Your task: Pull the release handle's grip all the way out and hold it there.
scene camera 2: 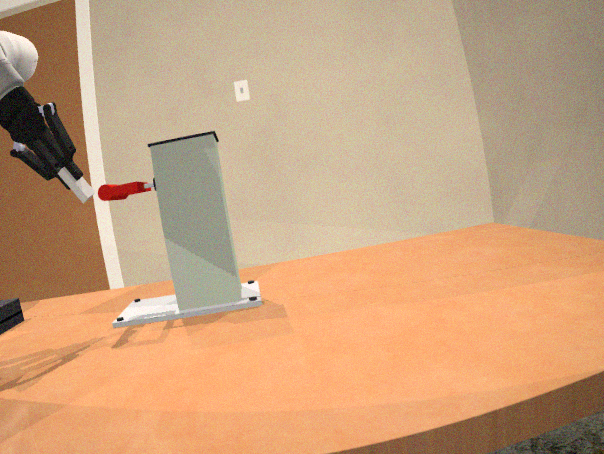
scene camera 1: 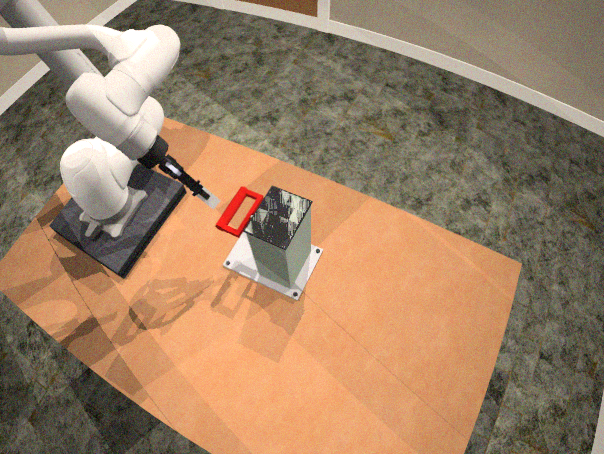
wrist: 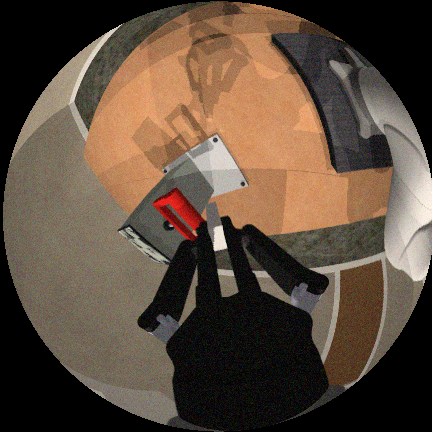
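Observation:
The release handle's red grip (scene camera 1: 231, 212) (scene camera 2: 119, 192) (wrist: 186, 209) is a rectangular loop that sticks out from the upper side of a grey-green post (scene camera 1: 280, 260) (scene camera 2: 197, 225) (wrist: 172, 186). In scene camera 2 a short stretch of pale rod shows between grip and post, so the grip is close to the post. My gripper (scene camera 1: 214, 202) (scene camera 2: 87, 195) (wrist: 212, 211) is shut with its pale fingertips together and nothing between them. It is apart from the grip, on the side away from the post, and tilted downward toward it.
The post stands on a white base plate (scene camera 1: 308, 272) (scene camera 2: 145, 311) (wrist: 231, 175) with dark bolts, on the wooden table (scene camera 1: 400, 320) (scene camera 2: 400, 340) (wrist: 260, 120). The arm's dark mounting block (scene camera 1: 150, 240) (wrist: 320, 95) is at the left of the table in scene camera 1.

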